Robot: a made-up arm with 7 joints. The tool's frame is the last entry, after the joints. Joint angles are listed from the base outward. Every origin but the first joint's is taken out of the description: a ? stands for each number. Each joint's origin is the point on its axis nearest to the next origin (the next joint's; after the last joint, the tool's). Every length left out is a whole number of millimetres.
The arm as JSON. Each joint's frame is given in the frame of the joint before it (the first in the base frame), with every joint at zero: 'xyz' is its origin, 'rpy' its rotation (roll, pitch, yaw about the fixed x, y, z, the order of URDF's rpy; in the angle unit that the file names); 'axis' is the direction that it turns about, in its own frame. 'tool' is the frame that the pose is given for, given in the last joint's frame.
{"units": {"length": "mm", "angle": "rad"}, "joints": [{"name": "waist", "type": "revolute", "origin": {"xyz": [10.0, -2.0, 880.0], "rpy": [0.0, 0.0, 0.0]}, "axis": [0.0, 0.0, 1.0]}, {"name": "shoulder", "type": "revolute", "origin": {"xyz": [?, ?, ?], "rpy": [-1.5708, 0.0, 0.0]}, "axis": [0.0, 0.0, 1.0]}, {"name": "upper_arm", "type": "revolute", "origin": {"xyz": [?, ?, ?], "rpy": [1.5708, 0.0, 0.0]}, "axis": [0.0, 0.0, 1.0]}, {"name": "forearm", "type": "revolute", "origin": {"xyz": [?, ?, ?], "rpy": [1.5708, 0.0, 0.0]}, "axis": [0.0, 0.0, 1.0]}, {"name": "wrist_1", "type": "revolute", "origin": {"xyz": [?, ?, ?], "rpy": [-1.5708, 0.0, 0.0]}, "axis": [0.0, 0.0, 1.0]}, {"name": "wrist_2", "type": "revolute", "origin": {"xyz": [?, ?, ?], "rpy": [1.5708, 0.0, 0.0]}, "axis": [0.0, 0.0, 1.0]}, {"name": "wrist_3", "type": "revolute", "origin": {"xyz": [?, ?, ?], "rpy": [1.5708, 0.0, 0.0]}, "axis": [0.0, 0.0, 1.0]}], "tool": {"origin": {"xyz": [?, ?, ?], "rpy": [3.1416, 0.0, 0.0]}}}
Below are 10 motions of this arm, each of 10 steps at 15 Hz.
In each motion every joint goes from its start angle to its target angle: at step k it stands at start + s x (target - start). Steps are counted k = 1, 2, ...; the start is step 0. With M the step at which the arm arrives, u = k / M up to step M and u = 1 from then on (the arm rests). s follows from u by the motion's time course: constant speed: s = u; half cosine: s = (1 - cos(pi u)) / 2; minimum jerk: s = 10 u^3 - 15 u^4 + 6 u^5.
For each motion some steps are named. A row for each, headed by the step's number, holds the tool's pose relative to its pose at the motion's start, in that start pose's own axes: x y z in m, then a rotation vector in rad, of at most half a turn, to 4 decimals.
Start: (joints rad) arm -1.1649 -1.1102 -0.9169 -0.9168 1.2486 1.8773 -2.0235
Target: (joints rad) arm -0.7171 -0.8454 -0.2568 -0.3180 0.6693 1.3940 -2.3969
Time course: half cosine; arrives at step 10
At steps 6, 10:
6: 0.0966 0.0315 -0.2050 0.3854 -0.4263 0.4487
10: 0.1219 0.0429 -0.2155 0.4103 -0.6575 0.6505

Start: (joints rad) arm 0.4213 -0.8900 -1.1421 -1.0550 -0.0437 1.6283 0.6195
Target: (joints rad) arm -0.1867 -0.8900 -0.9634 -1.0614 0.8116 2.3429 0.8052
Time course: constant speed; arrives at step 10
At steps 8, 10:
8: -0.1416 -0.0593 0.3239 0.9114 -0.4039 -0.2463
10: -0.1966 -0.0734 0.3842 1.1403 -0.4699 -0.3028

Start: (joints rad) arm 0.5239 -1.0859 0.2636 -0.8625 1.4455 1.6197 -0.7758
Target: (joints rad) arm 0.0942 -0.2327 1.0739 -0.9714 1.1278 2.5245 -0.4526
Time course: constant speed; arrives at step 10
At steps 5, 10:
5: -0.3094 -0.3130 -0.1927 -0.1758 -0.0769 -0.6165
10: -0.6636 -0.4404 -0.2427 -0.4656 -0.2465 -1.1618

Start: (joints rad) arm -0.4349 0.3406 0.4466 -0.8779 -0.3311 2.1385 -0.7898
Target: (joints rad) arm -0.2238 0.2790 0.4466 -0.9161 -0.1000 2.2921 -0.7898
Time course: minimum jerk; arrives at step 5
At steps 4, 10:
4: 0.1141 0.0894 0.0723 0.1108 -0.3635 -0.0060
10: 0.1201 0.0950 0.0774 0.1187 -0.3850 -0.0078

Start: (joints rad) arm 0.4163 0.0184 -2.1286 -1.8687 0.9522 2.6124 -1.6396
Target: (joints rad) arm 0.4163 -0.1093 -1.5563 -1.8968 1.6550 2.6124 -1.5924
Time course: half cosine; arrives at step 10
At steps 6, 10:
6: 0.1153 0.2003 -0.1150 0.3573 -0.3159 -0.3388
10: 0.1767 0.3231 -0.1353 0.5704 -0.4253 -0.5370

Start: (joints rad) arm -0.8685 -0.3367 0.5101 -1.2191 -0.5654 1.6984 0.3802
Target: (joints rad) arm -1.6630 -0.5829 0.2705 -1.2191 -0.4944 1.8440 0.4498
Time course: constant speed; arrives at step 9
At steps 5, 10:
5: 0.0199 -0.2403 -0.0334 -0.4187 -0.0635 -0.3662
10: -0.0143 -0.3893 0.0272 -0.7819 -0.1581 -0.6025

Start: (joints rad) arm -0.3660 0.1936 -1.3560 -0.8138 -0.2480 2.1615 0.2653
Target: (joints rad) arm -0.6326 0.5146 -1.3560 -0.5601 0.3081 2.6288 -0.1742
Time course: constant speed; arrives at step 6
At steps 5, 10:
5: -0.0086 0.1003 0.0579 0.1751 -0.4607 0.2902
10: -0.0186 0.1227 0.0599 0.1986 -0.5495 0.3432

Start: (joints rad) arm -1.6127 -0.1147 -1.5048 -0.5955 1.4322 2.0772 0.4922
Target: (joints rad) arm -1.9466 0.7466 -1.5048 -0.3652 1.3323 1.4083 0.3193
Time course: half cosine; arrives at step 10
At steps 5, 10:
5: -0.1941 -0.0715 -0.2909 -0.5805 0.3837 0.3297
10: -0.3465 -0.3503 -0.4951 -1.1978 0.8113 0.4509

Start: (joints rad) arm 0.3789 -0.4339 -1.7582 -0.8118 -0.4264 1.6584 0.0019
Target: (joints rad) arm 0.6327 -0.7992 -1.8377 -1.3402 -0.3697 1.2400 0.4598
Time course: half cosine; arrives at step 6
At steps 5, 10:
5: -0.1426 0.1796 -0.4960 0.1298 1.0912 -0.1030
10: -0.1659 0.2009 -0.5228 0.1173 1.1693 -0.0919

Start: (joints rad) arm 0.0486 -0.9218 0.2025 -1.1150 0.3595 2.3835 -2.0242
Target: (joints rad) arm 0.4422 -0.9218 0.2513 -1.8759 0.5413 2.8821 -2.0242
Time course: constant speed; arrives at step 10
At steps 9, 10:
9: 0.0885 0.2955 -0.2082 0.1123 -0.2612 -0.4220
10: 0.1149 0.3294 -0.2178 0.1345 -0.2821 -0.4597

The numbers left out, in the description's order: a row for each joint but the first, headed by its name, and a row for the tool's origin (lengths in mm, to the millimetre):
shoulder: -2.0 5.0 0.0
upper_arm: -9.0 -292.0 0.0
forearm: 121.0 -28.0 0.0
wrist_1: -102.0 594.0 0.0
wrist_2: -2.0 23.0 0.0
wrist_3: 66.0 -7.0 0.0
tool: -3.0 1.0 0.0

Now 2 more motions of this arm.
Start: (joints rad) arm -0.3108 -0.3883 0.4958 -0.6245 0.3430 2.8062 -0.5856
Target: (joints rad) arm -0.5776 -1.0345 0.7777 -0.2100 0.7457 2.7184 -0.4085
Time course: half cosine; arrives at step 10
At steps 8, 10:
8: 0.4021 0.3635 0.4611 0.5171 -0.6827 -0.0492
10: 0.4107 0.4117 0.5177 0.6074 -0.7256 -0.0443

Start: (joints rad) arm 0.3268 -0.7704 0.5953 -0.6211 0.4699 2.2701 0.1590
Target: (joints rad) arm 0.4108 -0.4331 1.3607 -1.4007 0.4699 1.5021 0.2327
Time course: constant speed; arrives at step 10
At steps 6, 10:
6: -0.3207 -0.0228 -0.3240 0.2143 1.1412 -0.2752
10: -0.5824 0.1211 -0.3444 0.4379 1.8857 -0.1998

